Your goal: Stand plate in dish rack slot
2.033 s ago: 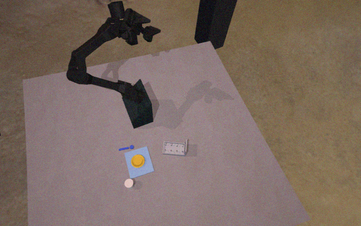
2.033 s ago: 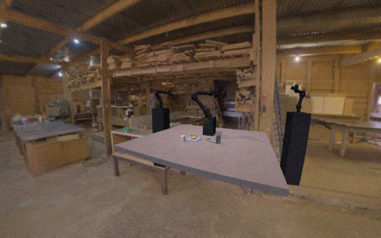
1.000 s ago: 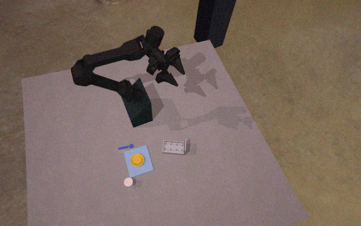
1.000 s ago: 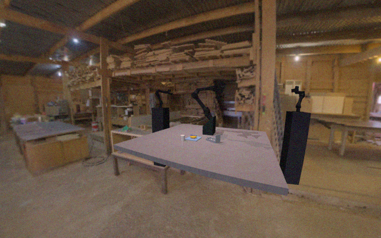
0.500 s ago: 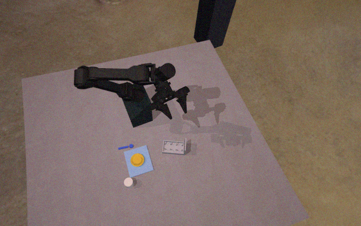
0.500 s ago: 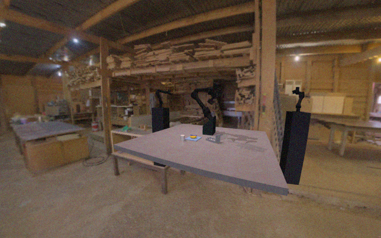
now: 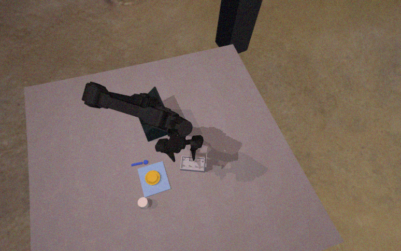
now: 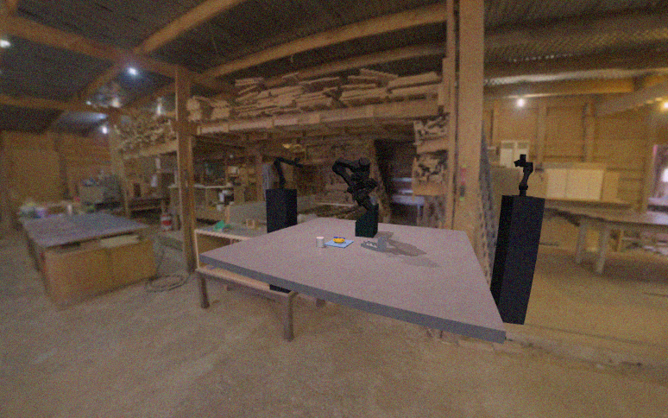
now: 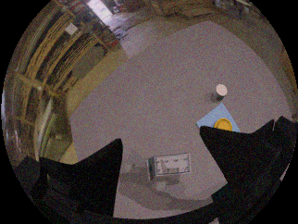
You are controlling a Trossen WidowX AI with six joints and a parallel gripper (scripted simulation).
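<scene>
Right now the yellow plate is 8 cm behind my gripper tip, 13 cm to the right of it and 26 cm below it. From my gripper tip the other things lie so: white cup (2 cm ahead, 22 cm to the right, 25 cm below); light blue mat (8 cm behind, 13 cm to the right, 28 cm below); grey dish rack (5 cm behind, 8 cm to the left, 26 cm below).
</scene>
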